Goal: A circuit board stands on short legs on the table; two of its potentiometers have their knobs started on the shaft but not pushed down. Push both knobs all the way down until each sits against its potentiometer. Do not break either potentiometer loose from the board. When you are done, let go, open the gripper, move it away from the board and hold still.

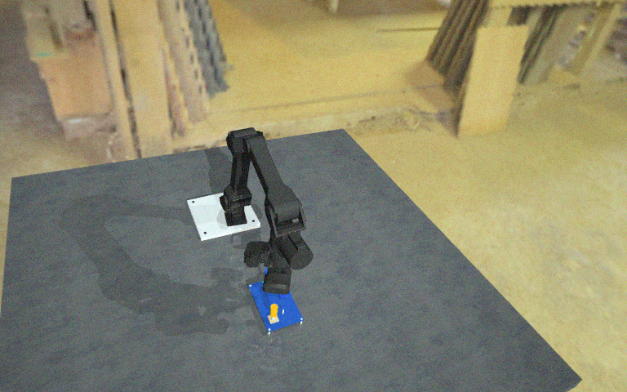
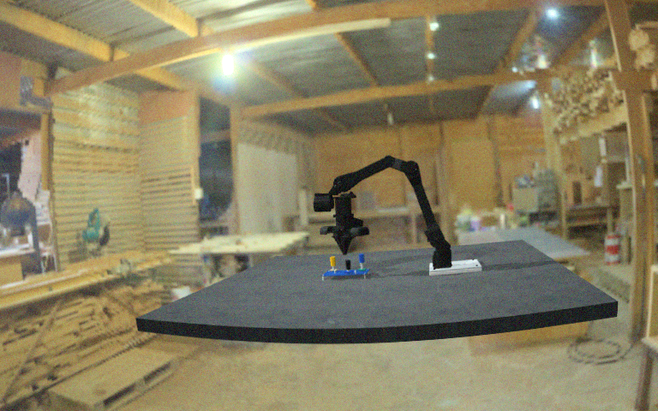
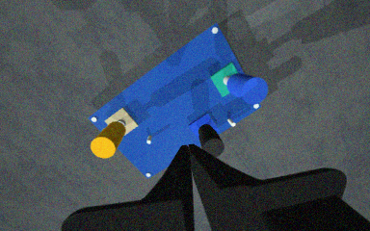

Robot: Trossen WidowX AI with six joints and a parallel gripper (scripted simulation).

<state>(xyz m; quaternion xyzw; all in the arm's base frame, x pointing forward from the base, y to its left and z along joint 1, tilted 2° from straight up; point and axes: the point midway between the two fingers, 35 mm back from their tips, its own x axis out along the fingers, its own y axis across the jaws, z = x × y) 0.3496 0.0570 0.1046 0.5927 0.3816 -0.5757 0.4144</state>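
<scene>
The black knob lies 40 mm below my gripper tip, 20 mm to the left of it and 20 mm behind it. From my gripper tip the other things lie so: orange knob (60 mm ahead, 30 mm to the right, 30 mm below).
</scene>
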